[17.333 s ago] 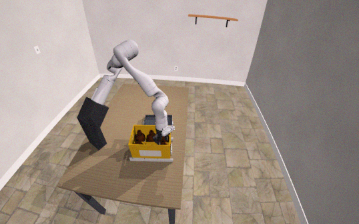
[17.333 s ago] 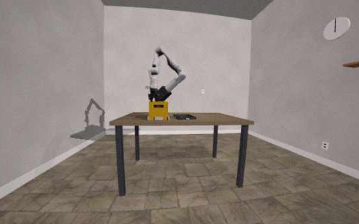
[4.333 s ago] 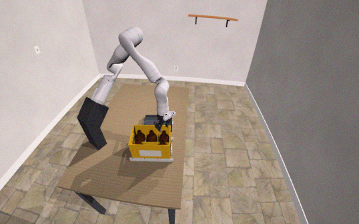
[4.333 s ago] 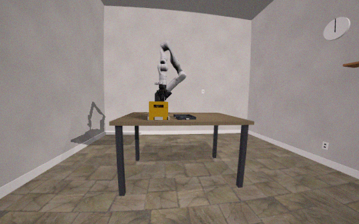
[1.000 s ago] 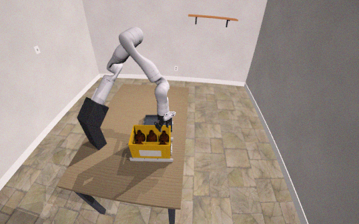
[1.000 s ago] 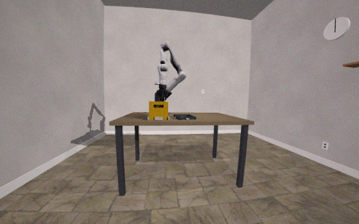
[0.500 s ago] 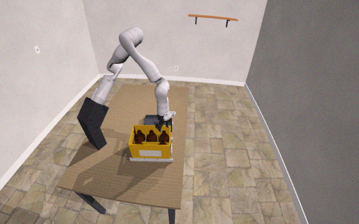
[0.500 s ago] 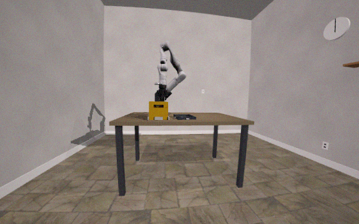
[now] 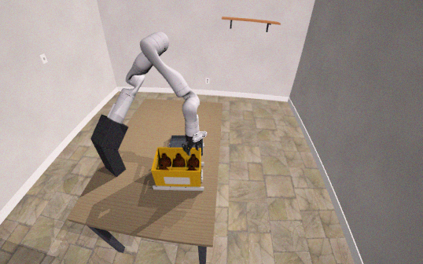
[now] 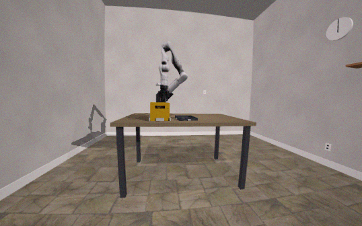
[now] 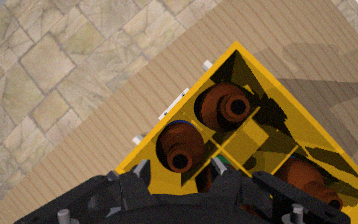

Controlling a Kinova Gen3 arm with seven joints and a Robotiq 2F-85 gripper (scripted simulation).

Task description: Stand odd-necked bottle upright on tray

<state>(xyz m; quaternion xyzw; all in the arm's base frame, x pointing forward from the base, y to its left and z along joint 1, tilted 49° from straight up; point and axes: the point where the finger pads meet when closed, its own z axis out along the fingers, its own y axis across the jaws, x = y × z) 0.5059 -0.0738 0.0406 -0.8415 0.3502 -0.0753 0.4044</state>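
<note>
The yellow crate is 80 mm behind my hand, 60 mm to the right of it and 120 mm below it. Round my hand: dark grey tray (110 mm behind, 230 mm to the left, 190 mm below).
</note>
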